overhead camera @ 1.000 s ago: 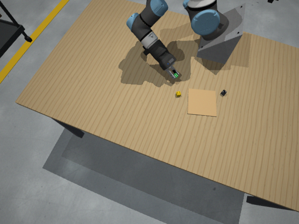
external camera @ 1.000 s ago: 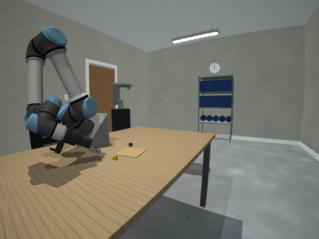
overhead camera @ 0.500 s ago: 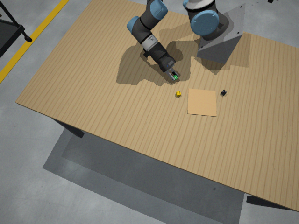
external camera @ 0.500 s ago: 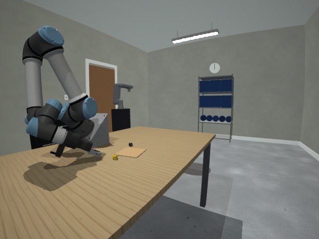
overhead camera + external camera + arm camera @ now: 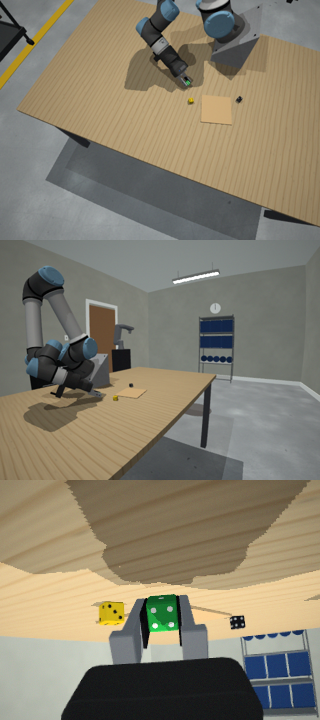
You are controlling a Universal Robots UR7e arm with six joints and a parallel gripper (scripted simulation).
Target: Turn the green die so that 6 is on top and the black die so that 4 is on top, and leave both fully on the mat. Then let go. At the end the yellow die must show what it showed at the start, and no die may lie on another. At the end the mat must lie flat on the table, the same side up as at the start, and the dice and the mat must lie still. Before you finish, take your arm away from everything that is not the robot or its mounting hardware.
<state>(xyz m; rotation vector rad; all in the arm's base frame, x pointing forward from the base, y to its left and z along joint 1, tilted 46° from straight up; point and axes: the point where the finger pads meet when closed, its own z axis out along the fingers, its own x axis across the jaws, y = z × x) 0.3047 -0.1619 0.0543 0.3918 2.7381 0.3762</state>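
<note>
Right now my hand is 10 mm to the right of the green die and 10 mm above it. The rest, counted from my hand: yellow die (80 mm ahead, 50 mm to the left, 20 mm below); then black die (270 mm to the left, 20 mm below, 10 mm ahead); then tan mat (170 mm to the left, 90 mm ahead, 30 mm below).
</note>
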